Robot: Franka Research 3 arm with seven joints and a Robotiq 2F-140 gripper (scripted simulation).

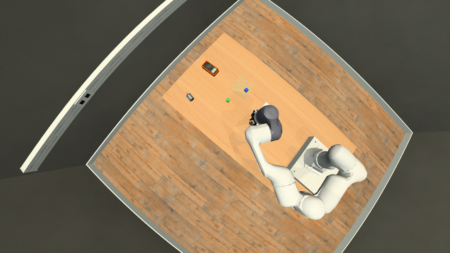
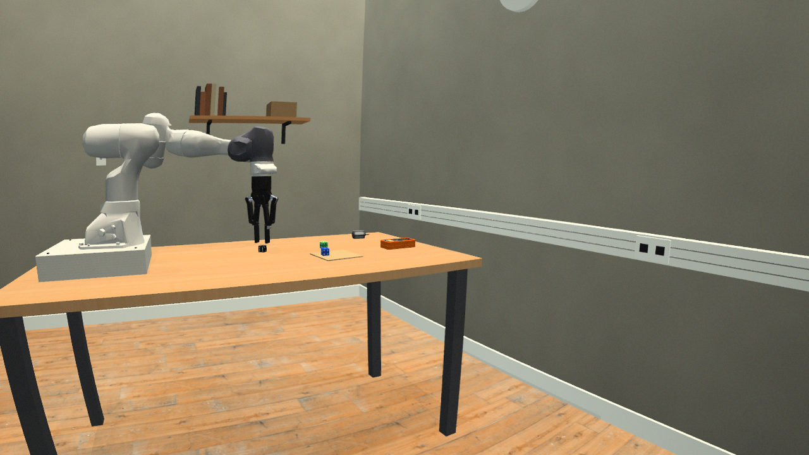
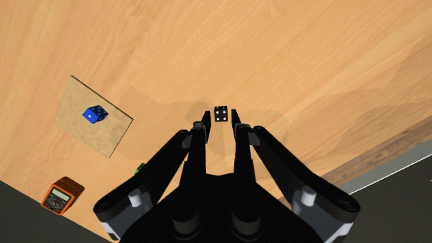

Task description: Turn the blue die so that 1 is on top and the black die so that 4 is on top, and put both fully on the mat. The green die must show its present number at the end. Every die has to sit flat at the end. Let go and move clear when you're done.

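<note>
My gripper is now 50 mm above the black die. From my hand the other things lie so: tan mat (230 mm ahead, 180 mm to the right, 60 mm below); then blue die (190 mm ahead, 170 mm to the right, 50 mm below); then green die (240 mm ahead, 50 mm below, 20 mm to the right).
</note>
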